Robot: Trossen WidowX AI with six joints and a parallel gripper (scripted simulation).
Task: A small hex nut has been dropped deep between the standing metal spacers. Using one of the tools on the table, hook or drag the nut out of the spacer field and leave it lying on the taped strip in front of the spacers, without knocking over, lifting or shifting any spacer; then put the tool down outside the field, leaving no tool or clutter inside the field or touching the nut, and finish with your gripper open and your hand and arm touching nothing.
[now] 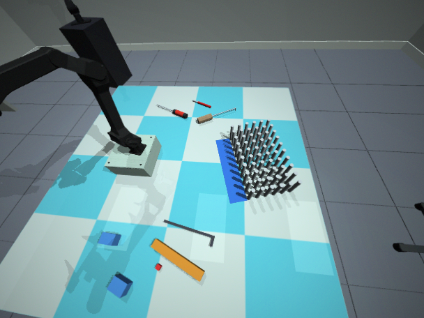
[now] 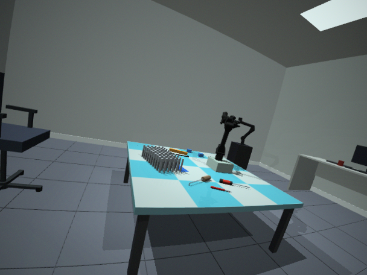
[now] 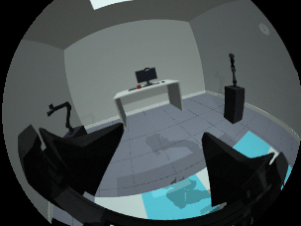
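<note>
My gripper tip is 640 mm to the right of the wooden-handled tool, 550 mm short of it and 470 mm above it. From my gripper tip the other things lie so: blue taped strip: 690 mm ahead, 480 mm below, 290 mm to the left; then small red cube: 530 mm ahead, 480 mm below, 190 mm to the right; then orange flat bar: 590 mm ahead, 470 mm below, 150 mm to the right.
</note>
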